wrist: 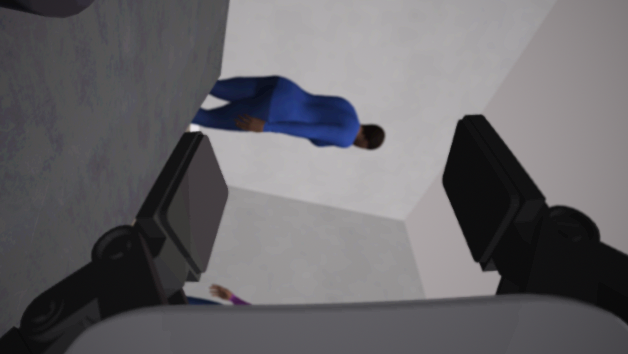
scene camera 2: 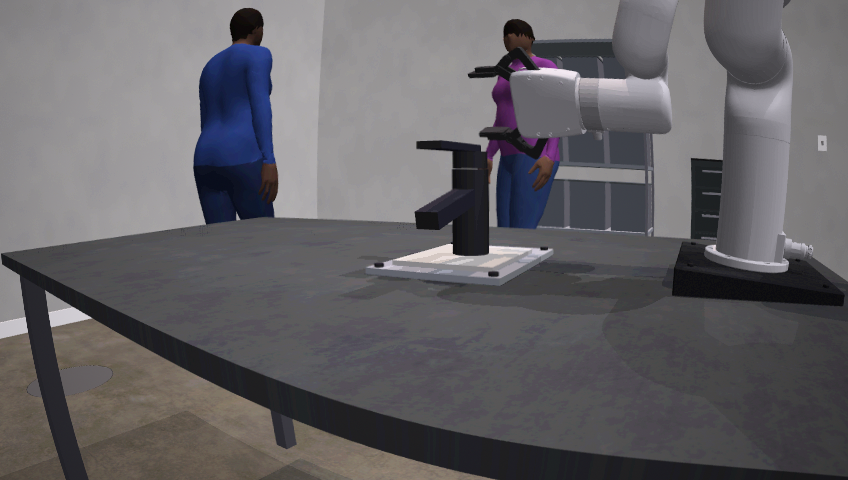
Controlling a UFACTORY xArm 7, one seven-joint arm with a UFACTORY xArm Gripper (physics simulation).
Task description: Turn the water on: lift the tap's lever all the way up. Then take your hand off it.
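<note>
My gripper is in the pictures, and the wrist view shows it as well. A black tap lever can be seen in the pictures too.
</note>
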